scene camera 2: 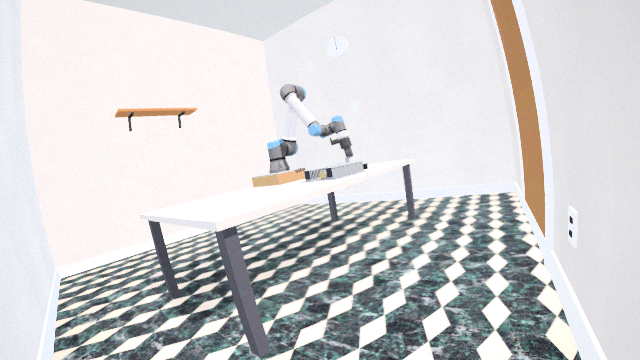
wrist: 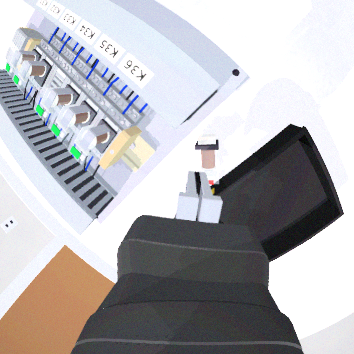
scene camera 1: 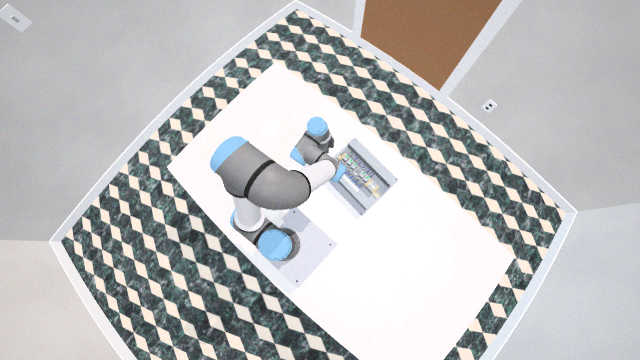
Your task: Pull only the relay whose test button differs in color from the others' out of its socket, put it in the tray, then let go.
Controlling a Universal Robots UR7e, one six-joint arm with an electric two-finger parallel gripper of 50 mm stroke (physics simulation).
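Frame: origin at the arm's base, x up, y right, z ahead, level; centimetres.
Seen in the pictures: gripper, fingertip midpoint: [wrist: 194, 182]; arm's base, origin of the base link: [scene camera 2: 279, 171].
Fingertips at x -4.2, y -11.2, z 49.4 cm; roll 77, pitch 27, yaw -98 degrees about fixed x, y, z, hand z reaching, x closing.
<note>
Pixels of each thing's top centre, then the offset from my fingertips to it. "spot": a spot on its surface instead. Level surfaces: height alone.
- relay, middle of its top: [wrist: 206, 162] dx -0.5, dy +0.2, dz -2.0 cm
- black tray, surface spot: [wrist: 334, 204] spot: dx -0.7, dy -14.1, dz -7.3 cm
- white table, its level: dx -3.2 cm
My gripper [wrist: 194, 182] [scene camera 2: 348, 160] is shut with its grey fingertips together and no relay between them. A relay [wrist: 208, 158] with a brown coil, a dark base and a red button lies on the white table just beyond the fingertips. It is outside the black tray [wrist: 334, 204], beside the tray's left end. Part of the tray is hidden behind the gripper body. Several relays with green buttons, such as the one nearest the yellow end block [wrist: 99, 136], sit in their sockets in the wrist view, with a relay-free gap in the row.
The grey enclosure [wrist: 175, 65] [scene camera 2: 347, 171] holds the socket row, slotted duct [wrist: 55, 150] and labels up to K36. A yellow end block [wrist: 119, 147] closes the row. A tan box [scene camera 2: 280, 178] stands beside the enclosure on the white table [scene camera 1: 425, 250] [scene camera 2: 200, 202].
</note>
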